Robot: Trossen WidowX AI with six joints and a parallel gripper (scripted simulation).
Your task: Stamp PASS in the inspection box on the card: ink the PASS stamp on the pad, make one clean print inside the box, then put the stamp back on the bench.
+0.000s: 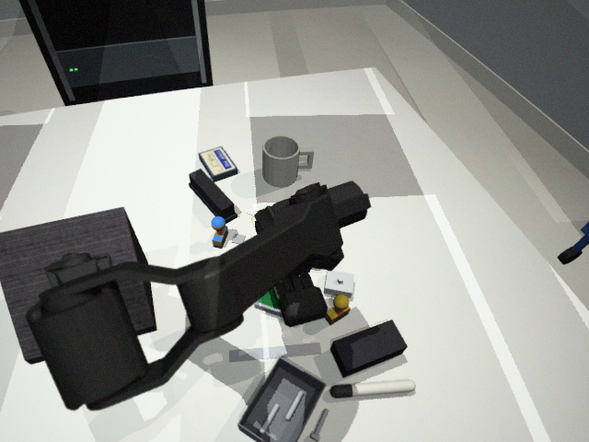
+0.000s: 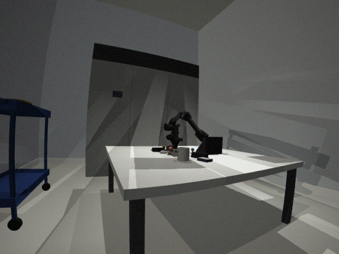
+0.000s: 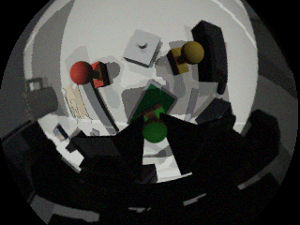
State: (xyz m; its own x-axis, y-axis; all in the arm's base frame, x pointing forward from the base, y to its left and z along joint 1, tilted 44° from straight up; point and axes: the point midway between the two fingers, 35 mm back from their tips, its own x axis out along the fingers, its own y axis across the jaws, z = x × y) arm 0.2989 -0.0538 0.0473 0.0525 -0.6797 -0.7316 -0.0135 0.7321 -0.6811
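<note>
Right now my gripper tip is right at the green-knobbed stamp. Round my gripper tip: yellow stamp (80 mm ahead, 50 mm to the right, 20 mm below); grey block (100 mm ahead, 20 mm below); green ink pad (30 mm below).
</note>
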